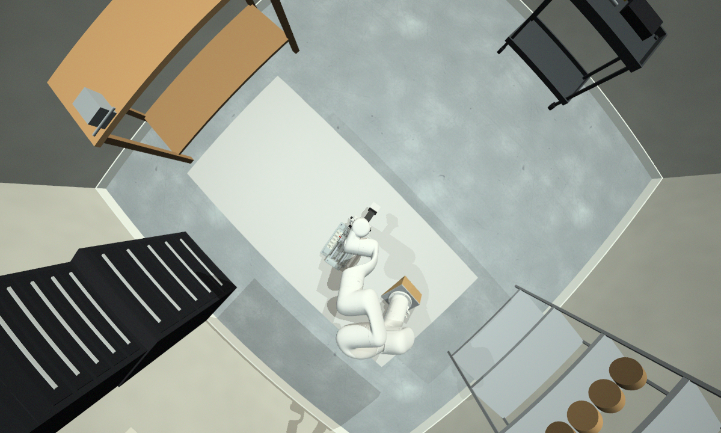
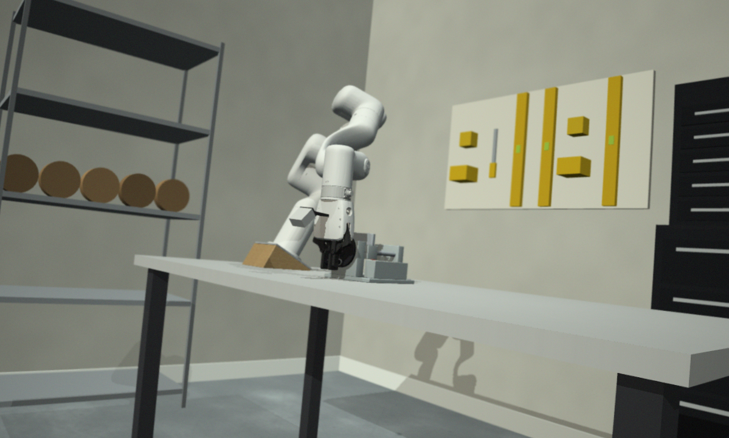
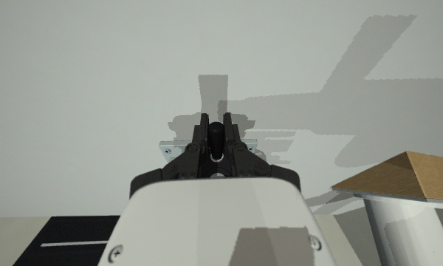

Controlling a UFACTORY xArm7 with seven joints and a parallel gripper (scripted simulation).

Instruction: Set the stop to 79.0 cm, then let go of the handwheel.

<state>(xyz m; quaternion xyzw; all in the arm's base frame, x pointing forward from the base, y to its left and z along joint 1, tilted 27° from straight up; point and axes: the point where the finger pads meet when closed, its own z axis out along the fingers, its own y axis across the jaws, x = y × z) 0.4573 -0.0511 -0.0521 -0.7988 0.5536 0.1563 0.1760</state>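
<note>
Now: hand 10 mm past the black handwheel, 20 mm to the right of it and 10 mm below it.
</note>
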